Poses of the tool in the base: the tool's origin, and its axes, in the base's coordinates. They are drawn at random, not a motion.
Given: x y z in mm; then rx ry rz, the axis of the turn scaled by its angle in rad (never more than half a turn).
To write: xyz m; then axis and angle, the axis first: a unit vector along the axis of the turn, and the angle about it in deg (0 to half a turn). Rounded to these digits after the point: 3 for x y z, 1 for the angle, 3 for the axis.
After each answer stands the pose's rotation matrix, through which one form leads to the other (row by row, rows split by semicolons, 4 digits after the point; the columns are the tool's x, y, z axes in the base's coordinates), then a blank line. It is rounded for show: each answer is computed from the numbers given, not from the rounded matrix.
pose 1, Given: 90, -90, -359, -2.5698, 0.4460, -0.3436
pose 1, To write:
0.090, -0.090, -0.359, -0.977, 0.170, -0.131, 150.7
0.9142 -0.2462 0.3218; -0.3739 -0.8185 0.4361; 0.1560 -0.5190 -0.8404

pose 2, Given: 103, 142, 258, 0.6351, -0.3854, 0.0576
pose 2, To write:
0.103, 0.142, 0.258, 0.852, -0.517, 0.077, 42.7
0.9275 -0.1692 -0.3333; -0.0644 0.8059 -0.5885; 0.3682 0.5673 0.7366

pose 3, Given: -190, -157, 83, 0.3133, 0.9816, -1.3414
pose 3, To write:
-0.190, -0.157, 0.083, 0.185, 0.580, -0.793, 96.9
-0.0819 0.9077 0.4115; -0.6668 0.2569 -0.6995; -0.7407 -0.3317 0.5842

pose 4, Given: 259, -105, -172, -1.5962, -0.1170, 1.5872
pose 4, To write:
0.259, -0.105, -0.172, -0.708, -0.052, 0.704, 129.1
0.1867 -0.4861 -0.8537; 0.6061 -0.6269 0.4896; -0.7732 -0.6088 0.1775

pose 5, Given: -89, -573, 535, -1.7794, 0.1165, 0.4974
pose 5, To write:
-0.089, -0.573, 0.535, -0.961, 0.063, 0.269, 106.1
0.9028 -0.3354 -0.2693; 0.1809 -0.2718 0.9452; -0.3902 -0.9020 -0.1847

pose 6, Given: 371, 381, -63, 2.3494, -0.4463, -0.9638
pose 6, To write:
0.371, 0.381, -0.063, 0.911, -0.173, -0.374, 147.7
0.6868 -0.0915 -0.7210; -0.4907 -0.7902 -0.3671; -0.5362 0.6060 -0.5876

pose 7, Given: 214, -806, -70, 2.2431, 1.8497, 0.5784
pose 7, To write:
0.214, -0.806, -0.070, 0.757, 0.624, 0.195, 169.8
0.1519 0.9025 0.4030; 0.9713 -0.2117 0.1082; 0.1830 0.3750 -0.9088

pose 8, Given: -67, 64, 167, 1.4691, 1.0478, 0.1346
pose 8, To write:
-0.067, 0.064, 0.167, 0.812, 0.579, 0.074, 103.7
0.5786 0.5090 0.6373; 0.6536 0.1782 -0.7356; -0.4880 0.8421 -0.2296

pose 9, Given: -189, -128, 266, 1.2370, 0.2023, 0.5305
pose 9, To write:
-0.189, -0.128, 0.266, 0.909, 0.149, 0.390, 78.0
0.8622 -0.2743 0.4259; 0.4882 0.2257 -0.8431; 0.1351 0.9348 0.3285

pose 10, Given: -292, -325, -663, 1.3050, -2.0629, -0.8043
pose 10, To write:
-0.292, -0.325, -0.663, 0.508, -0.803, -0.313, 147.3
-0.3664 -0.5811 -0.7267; -0.9196 0.3450 0.1878; 0.1416 0.7371 -0.6608

